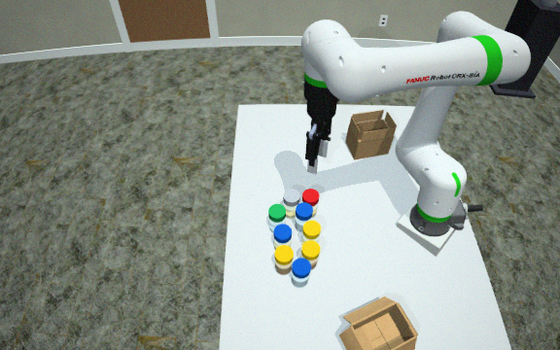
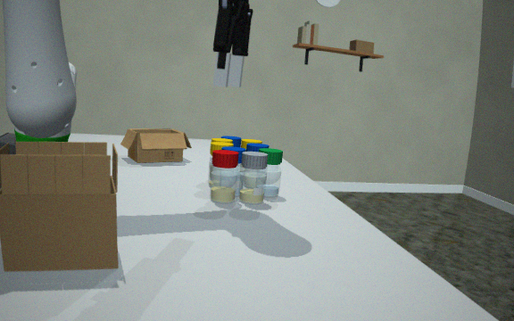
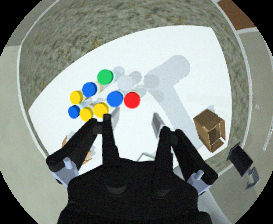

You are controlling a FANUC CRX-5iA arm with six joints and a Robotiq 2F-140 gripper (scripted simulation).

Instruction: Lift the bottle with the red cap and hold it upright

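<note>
The red-capped bottle is 220 mm below my hand, 20 mm to the left of it and 10 mm ahead of it. Also, from my hand: yellow-capped bottle: 220 mm below, 140 mm to the left, 10 mm ahead; grey-capped bottle: 220 mm below, 70 mm ahead, 20 mm to the left; green-capped bottle: 220 mm below, 110 mm ahead, 80 mm to the left.
</note>
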